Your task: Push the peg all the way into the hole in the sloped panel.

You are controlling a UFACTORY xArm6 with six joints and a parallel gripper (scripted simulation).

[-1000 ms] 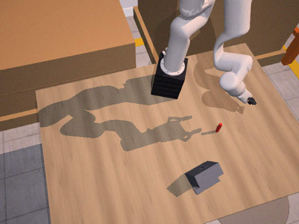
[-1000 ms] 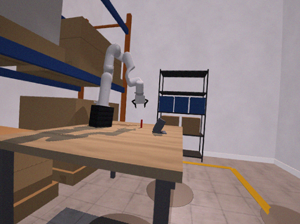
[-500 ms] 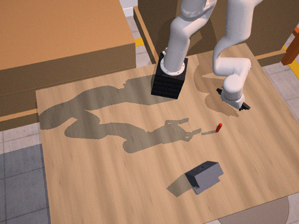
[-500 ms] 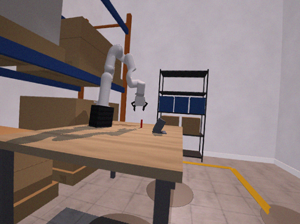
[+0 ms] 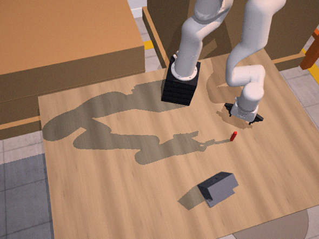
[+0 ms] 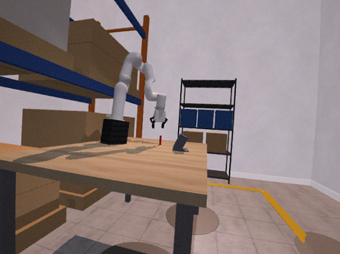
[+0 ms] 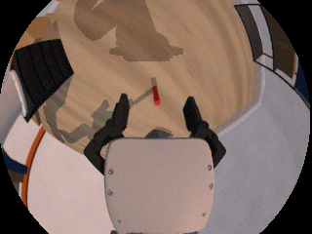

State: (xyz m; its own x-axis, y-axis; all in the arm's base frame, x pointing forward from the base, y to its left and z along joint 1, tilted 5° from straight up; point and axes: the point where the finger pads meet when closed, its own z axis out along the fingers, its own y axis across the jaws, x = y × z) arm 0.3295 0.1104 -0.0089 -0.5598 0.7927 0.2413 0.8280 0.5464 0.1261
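Right now the red peg is 11 cm below my hand, 3 cm to the right of it and 3 cm ahead of it.
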